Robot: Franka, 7 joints.
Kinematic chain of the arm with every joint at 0, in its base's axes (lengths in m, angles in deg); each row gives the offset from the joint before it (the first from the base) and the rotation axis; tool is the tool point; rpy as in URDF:
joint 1: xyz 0 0 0.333 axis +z
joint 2: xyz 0 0 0 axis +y
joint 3: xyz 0 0 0.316 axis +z
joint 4: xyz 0.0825 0 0 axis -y
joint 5: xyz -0.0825 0 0.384 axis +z
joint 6: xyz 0 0 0 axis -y
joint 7: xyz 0.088 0 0 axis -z
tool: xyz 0 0 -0.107 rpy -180 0 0
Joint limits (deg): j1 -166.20..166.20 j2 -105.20..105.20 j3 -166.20..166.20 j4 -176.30..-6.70 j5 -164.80..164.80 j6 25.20..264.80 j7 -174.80..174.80
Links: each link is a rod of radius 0.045 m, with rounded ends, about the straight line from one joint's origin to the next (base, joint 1, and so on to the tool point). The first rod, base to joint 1, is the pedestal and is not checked.
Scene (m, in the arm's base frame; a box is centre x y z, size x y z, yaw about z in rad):
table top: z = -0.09
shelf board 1: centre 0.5 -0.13 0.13 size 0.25 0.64 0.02 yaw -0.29
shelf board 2: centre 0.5 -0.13 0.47 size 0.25 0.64 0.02 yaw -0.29
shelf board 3: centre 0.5 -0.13 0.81 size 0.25 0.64 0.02 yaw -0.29
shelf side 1: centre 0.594 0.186 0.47 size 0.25 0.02 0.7 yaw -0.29
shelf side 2: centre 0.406 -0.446 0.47 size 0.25 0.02 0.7 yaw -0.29
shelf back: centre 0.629 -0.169 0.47 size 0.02 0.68 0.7 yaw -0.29
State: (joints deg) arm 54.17 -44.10 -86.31 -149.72 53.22 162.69 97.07
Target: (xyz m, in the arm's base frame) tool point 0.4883 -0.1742 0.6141
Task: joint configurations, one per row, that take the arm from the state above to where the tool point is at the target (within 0.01 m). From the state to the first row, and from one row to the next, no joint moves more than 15 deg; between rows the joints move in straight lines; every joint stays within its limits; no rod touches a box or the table.
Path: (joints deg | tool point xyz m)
1: 41.09 -50.16 -81.42 -158.33 54.29 163.07 97.07 | 0.3241 -0.2205 0.2680
2: 28.01 -56.22 -76.53 -166.95 55.37 163.44 97.07 | 0.2748 -0.2050 0.2696
3: 14.93 -62.28 -71.64 -175.56 56.44 163.82 97.07 | 0.2330 -0.1830 0.2740
4: 21.60 -73.40 -59.29 -170.97 54.43 158.29 97.07 | 0.2778 -0.1578 0.3860
5: 28.28 -84.52 -46.93 -166.39 52.42 152.77 97.07 | 0.2729 -0.1219 0.5058
6: 34.95 -95.64 -34.58 -161.80 50.42 147.24 97.07 | 0.2155 -0.0928 0.6141
7: 41.32 -83.31 -40.61 -152.21 50.22 150.95 97.07 | 0.2864 -0.1248 0.6199
8: 47.69 -70.97 -46.65 -142.63 50.02 154.66 97.07 | 0.3602 -0.1491 0.6160
9: 54.06 -58.63 -52.68 -133.04 49.82 158.37 97.07 | 0.4291 -0.1658 0.6107
10: 60.43 -46.29 -58.71 -123.45 49.63 162.08 97.07 | 0.4883 -0.1742 0.6141

